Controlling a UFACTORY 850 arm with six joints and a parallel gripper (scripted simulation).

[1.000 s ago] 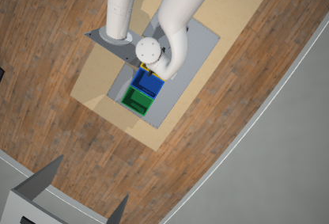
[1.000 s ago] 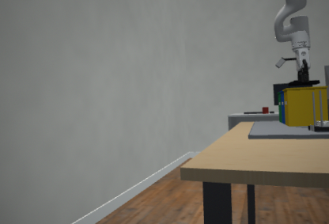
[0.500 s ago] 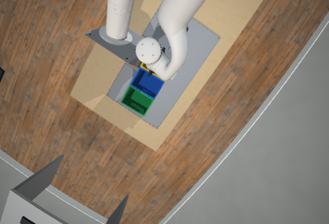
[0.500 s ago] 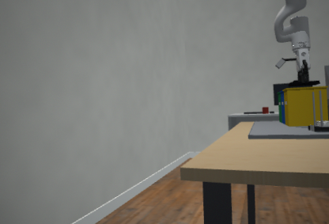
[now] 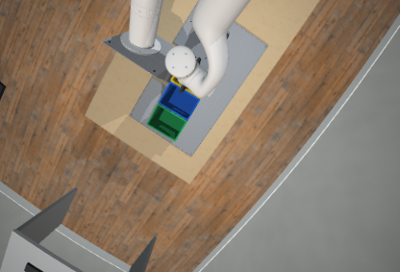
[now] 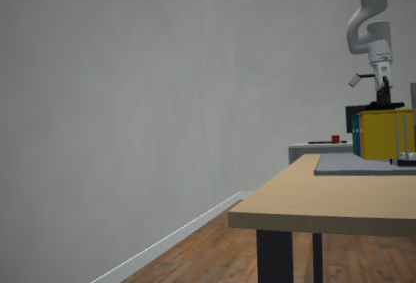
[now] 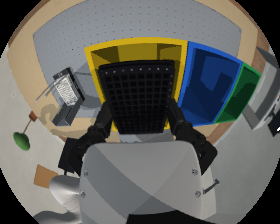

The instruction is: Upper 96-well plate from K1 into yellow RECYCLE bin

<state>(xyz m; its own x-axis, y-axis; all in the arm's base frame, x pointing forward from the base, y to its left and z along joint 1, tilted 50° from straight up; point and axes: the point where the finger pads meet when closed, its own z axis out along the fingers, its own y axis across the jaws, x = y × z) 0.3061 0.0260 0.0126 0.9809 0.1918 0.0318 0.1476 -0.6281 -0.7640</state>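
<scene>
Right now my hand is 1 cm above the black 96-well plate. Also, from my hand: yellow bin (12 cm below); then green bin (26 cm to the right, 12 cm below, 4 cm ahead); then blue bin (13 cm to the right, 12 cm below, 2 cm ahead).
</scene>
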